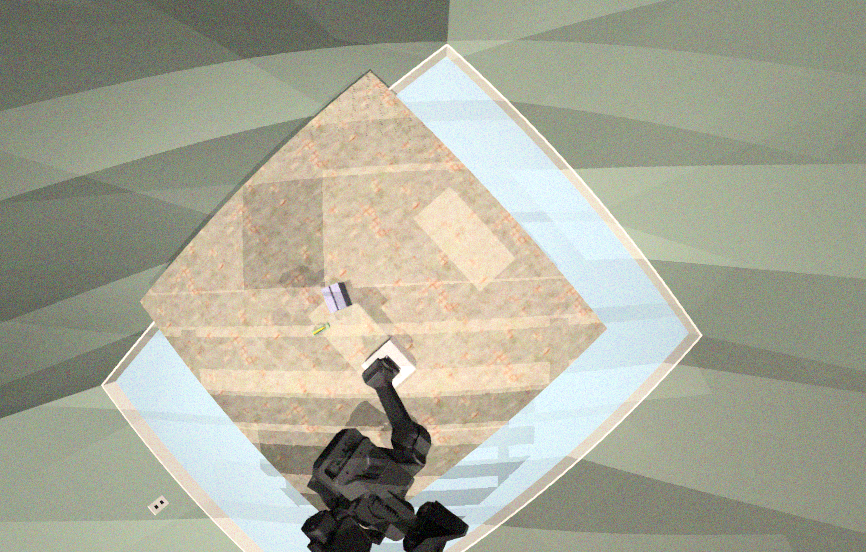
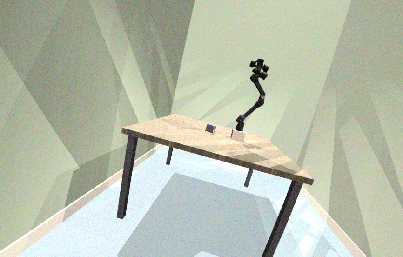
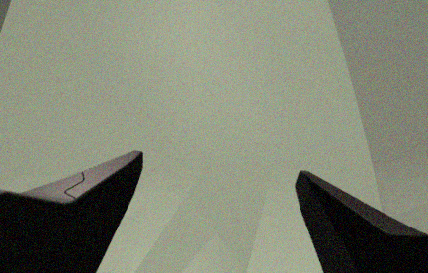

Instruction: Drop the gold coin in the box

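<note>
The gold coin is 300 mm ahead of my gripper tip, 260 mm to the left of it and 780 mm below it.
</note>
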